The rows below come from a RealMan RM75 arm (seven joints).
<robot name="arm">
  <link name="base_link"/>
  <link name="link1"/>
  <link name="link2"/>
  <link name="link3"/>
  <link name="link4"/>
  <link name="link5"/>
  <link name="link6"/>
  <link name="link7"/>
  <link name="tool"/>
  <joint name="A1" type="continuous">
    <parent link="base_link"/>
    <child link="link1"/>
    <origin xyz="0 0 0.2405" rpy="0 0 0"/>
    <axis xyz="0 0 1"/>
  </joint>
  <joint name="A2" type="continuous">
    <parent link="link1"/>
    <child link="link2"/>
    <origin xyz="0 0 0" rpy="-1.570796 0 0"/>
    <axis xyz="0 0 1"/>
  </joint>
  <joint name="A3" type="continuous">
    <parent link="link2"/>
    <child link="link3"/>
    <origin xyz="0 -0.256 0" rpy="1.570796 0 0"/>
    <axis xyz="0 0 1"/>
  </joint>
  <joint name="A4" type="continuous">
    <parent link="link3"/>
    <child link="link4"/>
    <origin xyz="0 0 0" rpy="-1.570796 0 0"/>
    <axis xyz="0 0 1"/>
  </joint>
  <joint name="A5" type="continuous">
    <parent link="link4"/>
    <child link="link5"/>
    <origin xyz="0 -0.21 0" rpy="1.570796 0 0"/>
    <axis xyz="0 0 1"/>
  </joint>
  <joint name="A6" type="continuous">
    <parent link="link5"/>
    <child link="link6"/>
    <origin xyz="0 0 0" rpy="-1.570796 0 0"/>
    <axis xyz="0 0 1"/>
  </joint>
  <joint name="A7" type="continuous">
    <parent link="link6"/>
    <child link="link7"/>
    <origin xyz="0 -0.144 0" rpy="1.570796 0 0"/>
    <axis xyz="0 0 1"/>
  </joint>
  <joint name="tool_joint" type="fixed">
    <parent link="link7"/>
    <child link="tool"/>
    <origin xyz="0 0 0" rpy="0 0 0"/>
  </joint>
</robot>
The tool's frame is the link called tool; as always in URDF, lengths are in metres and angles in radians. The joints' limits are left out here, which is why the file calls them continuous.
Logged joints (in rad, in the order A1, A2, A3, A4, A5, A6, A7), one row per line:
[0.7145, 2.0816, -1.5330, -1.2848, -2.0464, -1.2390, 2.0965]
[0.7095, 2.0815, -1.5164, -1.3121, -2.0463, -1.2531, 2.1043]
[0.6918, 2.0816, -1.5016, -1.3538, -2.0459, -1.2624, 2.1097]
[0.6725, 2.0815, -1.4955, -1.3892, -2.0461, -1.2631, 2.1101]
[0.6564, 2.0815, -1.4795, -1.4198, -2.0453, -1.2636, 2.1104]
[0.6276, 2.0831, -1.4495, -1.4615, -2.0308, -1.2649, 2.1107]
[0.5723, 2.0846, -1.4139, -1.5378, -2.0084, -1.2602, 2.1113]
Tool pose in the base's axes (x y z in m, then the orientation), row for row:
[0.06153, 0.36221, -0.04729, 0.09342, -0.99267, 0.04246, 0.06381]
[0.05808, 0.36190, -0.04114, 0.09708, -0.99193, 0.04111, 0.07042]
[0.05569, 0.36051, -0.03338, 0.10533, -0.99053, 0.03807, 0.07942]
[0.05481, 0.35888, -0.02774, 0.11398, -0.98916, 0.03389, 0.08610]
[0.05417, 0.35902, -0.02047, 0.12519, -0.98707, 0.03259, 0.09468]
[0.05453, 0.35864, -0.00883, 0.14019, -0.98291, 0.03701, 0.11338]
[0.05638, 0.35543, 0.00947, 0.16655, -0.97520, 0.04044, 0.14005]
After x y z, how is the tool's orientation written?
As a quaternion, w x y z.
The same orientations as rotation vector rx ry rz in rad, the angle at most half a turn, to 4 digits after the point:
[-2.9457, 0.1260, 0.1894]
[-2.9372, 0.1217, 0.2085]
[-2.9190, 0.1122, 0.2340]
[-2.9005, 0.0994, 0.2525]
[-2.8758, 0.0949, 0.2758]
[-2.8395, 0.1069, 0.3275]
[-2.7761, 0.1151, 0.3987]

